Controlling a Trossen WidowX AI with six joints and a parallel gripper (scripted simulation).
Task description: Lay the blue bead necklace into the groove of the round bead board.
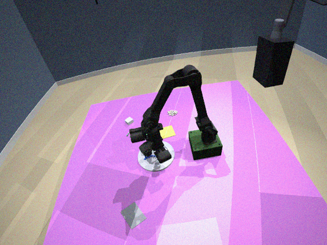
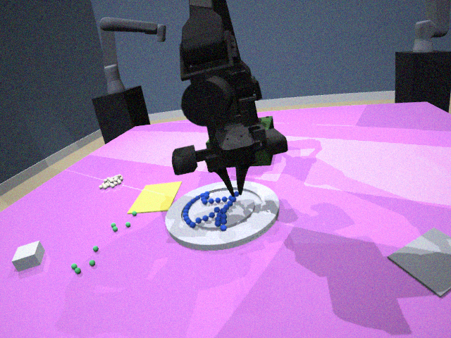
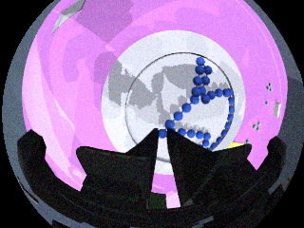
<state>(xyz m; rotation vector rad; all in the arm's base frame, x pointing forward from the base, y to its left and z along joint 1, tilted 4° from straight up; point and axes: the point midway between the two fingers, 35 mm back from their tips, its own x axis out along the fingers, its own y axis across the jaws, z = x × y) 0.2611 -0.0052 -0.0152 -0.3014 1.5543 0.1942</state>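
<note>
Right now the round white bead board is 3 cm to the right of my gripper tip, 2 cm ahead of it and 1 cm below it. Also, from my gripper tip: yellow sheet (18 cm to the right, 5 cm behind, 2 cm below); grey tile (28 cm to the left, 16 cm ahead, 2 cm below); cube (35 cm to the right, 17 cm ahead, 1 cm below).
</note>
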